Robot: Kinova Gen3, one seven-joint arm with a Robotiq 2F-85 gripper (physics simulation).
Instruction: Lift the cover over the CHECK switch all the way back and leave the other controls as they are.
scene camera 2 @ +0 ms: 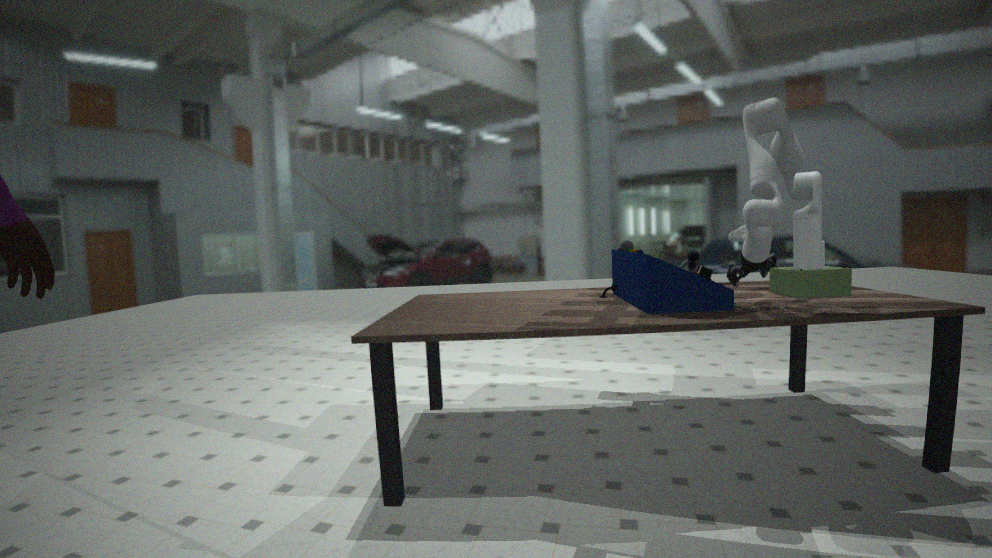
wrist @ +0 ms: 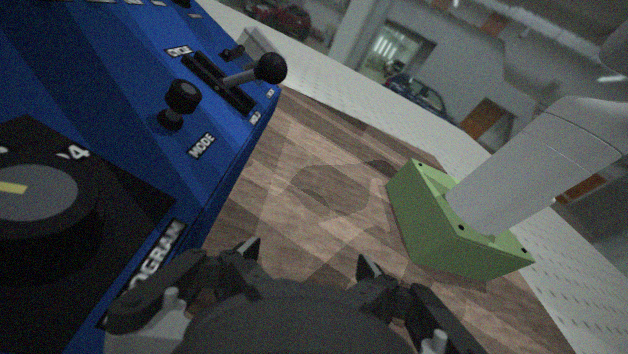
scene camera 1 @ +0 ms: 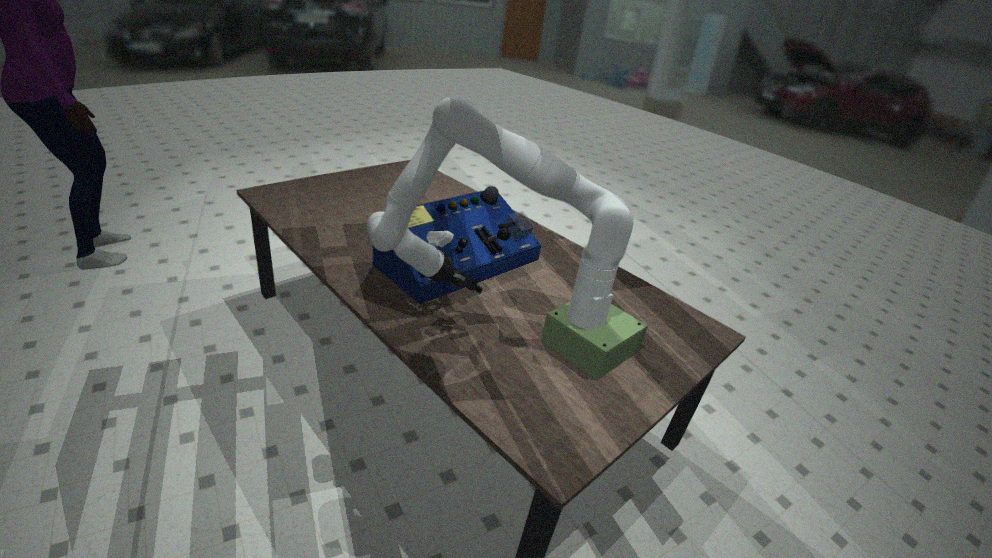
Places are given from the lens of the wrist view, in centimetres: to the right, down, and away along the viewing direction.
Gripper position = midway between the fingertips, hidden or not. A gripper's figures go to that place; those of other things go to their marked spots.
gripper [wrist: 308,257]: 0, 7, 16
black ball-topped lever [wrist: 272,68]: -5, -14, 24
MODE knob [wrist: 182,97]: -11, -7, 15
PROGRAM dial [wrist: 58,208]: -12, 2, 8
The marked spots on the MODE knob and the PROGRAM dial are 11 cm apart.
